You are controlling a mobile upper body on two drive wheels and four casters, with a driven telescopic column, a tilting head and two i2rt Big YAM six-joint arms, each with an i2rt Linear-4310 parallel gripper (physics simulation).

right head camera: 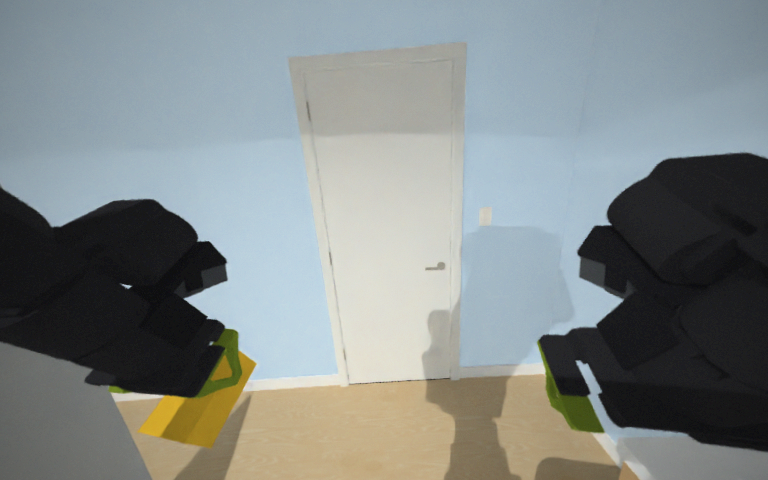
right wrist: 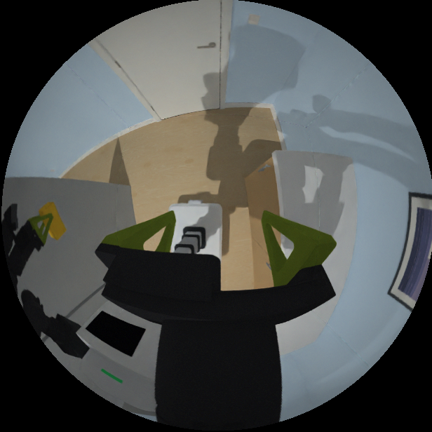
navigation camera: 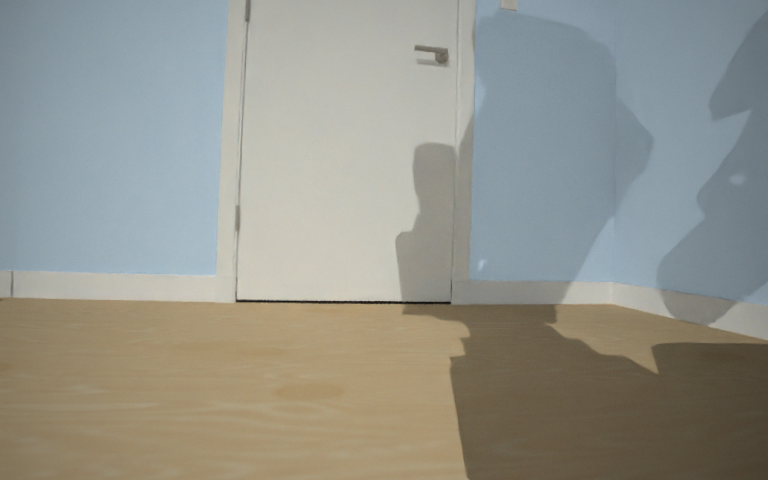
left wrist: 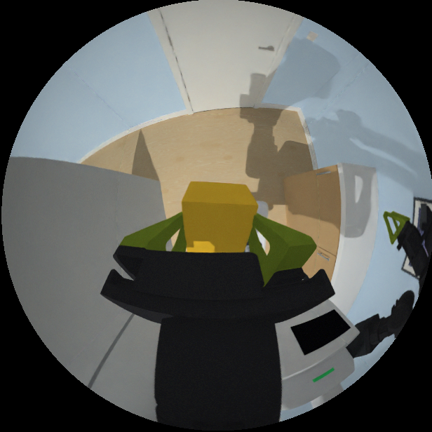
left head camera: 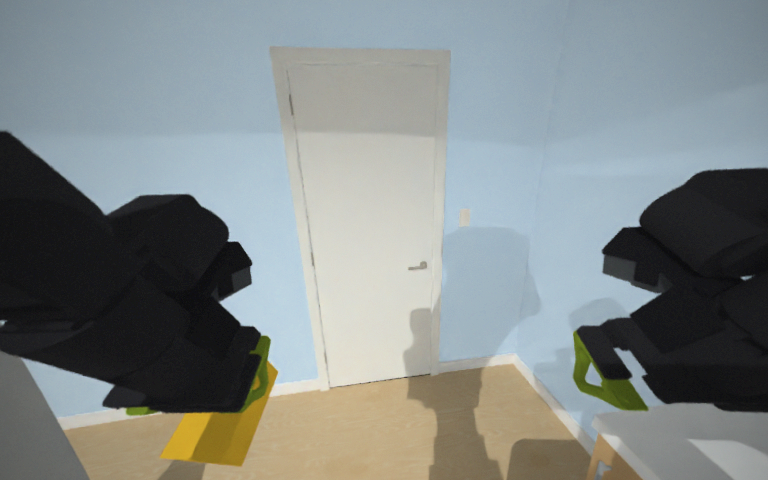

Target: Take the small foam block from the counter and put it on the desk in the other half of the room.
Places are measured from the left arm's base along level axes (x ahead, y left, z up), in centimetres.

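Pixels of known places: left gripper, fingertip midpoint: (right head camera: 217, 377) (left head camera: 239, 389); right gripper, fingertip midpoint: (right head camera: 603, 403) (left head camera: 621, 384).
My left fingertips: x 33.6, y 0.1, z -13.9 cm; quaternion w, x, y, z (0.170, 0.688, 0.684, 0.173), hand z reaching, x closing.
Observation:
Ahead of a thing's pixels: the offset from my left fingertips to its top centre. "pt": to the spot under its first point. Level surfaces: height alone.
The small foam block, a yellow box @[dz +3.7, dx -1.7, dy +0.2 cm] (left head camera: 218, 440) (right head camera: 189, 423) (left wrist: 220, 196) (right wrist: 54, 221), is held in the air between the green fingers of my left gripper (left wrist: 217, 213) (right wrist: 49, 214), which is shut on it. The block sticks out past the fingertips, over the floor in the head views. My right gripper (right wrist: 218, 215) is open, with nothing between its fingers, and is raised at the right in the head views. A white-topped wooden cabinet (left head camera: 634, 424) (left wrist: 356, 255) (right wrist: 317, 200) stands at the right; whether it is the counter or the desk, I cannot tell.
A grey partition @[pt dz -28.0, dx +18.7, dy +68.0 cm] (left head camera: 25, 418) (right head camera: 62, 418) (left wrist: 75, 220) (right wrist: 95, 215) stands close at the left. A closed white door (left head camera: 368, 226) (right head camera: 390, 226) (navigation camera: 339, 169) is ahead in a blue wall (navigation camera: 113, 141). Wooden floor @[dz -127.1 cm] (navigation camera: 226, 407) lies before it, with shadows at the right.

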